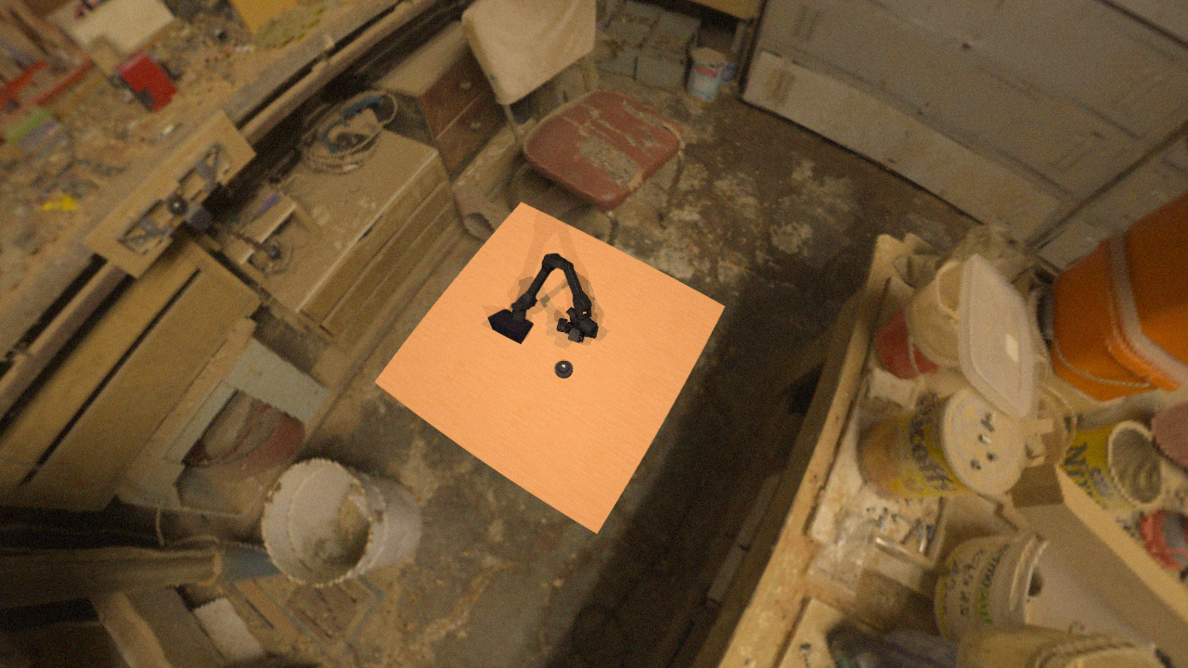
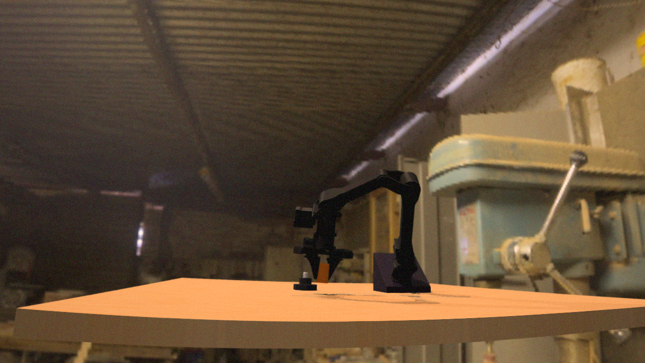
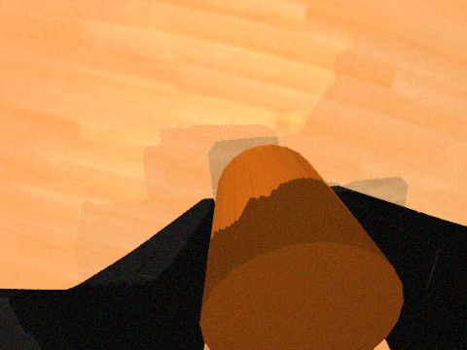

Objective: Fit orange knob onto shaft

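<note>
My gripper tip is 4 cm short of the round pedestal, 17 cm to the left of it and 1 cm above it. Also, from my gripper tip: orange knob: 3 cm above.
</note>
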